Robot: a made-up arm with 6 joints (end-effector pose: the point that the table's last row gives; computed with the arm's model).
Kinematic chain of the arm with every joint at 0, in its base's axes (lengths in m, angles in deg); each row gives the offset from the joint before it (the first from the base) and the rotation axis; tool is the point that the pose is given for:
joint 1: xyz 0 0 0.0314 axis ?
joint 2: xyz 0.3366 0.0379 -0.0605 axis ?
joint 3: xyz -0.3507 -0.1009 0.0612 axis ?
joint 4: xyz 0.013 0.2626 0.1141 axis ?
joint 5: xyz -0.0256 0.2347 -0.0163 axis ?
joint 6: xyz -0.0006 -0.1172 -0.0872 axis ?
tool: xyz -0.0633 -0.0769 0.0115
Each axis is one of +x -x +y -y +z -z.
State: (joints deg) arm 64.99 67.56 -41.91 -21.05 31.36 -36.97
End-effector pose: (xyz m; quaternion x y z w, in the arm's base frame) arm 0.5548 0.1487 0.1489 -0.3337 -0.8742 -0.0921 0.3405
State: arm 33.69 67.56 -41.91 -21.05 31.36 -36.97
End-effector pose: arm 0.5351 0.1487 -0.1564 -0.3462 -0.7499 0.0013 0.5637
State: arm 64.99 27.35 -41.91 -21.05 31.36 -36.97
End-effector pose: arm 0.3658 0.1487 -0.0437 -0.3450 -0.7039 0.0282 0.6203
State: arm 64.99 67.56 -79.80 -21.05 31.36 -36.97
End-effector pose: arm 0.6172 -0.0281 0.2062 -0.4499 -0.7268 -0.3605 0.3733
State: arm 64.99 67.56 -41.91 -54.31 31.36 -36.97
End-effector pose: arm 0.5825 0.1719 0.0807 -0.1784 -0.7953 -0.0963 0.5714
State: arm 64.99 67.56 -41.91 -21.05 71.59 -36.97
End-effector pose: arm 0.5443 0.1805 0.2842 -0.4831 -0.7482 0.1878 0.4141
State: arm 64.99 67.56 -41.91 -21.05 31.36 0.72
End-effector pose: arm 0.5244 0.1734 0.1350 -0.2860 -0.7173 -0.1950 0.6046
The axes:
joint 1: -y
joint 2: -y
joint 3: +x
joint 4: -y
joint 5: +z
joint 6: +y

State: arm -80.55 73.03 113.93 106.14 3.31 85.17
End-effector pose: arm -0.2610 -0.2928 0.0175 0.7965 -0.0599 -0.2067 0.5651
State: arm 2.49 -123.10 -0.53 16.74 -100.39 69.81
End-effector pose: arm 0.6699 0.4809 0.4073 -0.2275 0.6400 -0.7329 0.0387
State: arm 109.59 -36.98 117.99 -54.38 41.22 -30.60
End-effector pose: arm -0.5004 -0.2045 0.0814 0.5543 -0.2579 0.7783 0.1431
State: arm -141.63 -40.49 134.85 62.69 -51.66 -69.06
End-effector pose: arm -0.0299 -0.2516 -0.5832 0.9315 -0.1620 0.3132 0.0894
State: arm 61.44 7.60 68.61 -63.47 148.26 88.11
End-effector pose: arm -0.5573 0.1481 0.2268 0.6331 0.3529 -0.6880 0.0351
